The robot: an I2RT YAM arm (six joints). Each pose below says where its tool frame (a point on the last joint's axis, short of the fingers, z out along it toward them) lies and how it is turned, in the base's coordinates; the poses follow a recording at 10 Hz.
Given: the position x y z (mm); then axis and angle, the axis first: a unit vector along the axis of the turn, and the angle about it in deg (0 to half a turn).
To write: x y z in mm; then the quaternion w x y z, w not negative. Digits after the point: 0 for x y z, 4 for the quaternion.
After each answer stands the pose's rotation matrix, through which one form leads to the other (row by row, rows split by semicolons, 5 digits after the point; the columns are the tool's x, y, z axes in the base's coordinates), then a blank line. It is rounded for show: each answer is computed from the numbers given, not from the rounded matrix.
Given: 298 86 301 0.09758 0.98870 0.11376 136.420
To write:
298 86 301 0.3712 0.0906 0.9181 0.1056
-0.70799 0.08795 0.70072; 0.24479 0.96126 0.12669; -0.66244 0.26122 -0.70210

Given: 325 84 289 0.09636 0.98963 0.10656 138.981
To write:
325 84 289 0.3504 0.0903 0.9269 0.0998
-0.73820 0.09737 0.66752; 0.23724 0.96379 0.12178; -0.63149 0.24826 -0.73457

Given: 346 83 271 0.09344 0.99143 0.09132 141.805
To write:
346 83 271 0.3272 0.0883 0.9369 0.0863
-0.77032 0.10898 0.62828; 0.22191 0.96951 0.10391; -0.59780 0.21947 -0.77102

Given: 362 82 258 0.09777 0.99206 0.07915 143.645
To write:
362 82 258 0.3120 0.0929 0.9425 0.0752
-0.78810 0.12819 0.60205; 0.22203 0.97143 0.08380; -0.57411 0.19972 -0.79405

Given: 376 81 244 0.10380 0.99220 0.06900 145.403
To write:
376 81 244 0.2973 0.0991 0.9473 0.0659
-0.80352 0.14859 0.57643; 0.22695 0.97168 0.06588; -0.55031 0.18376 -0.81449

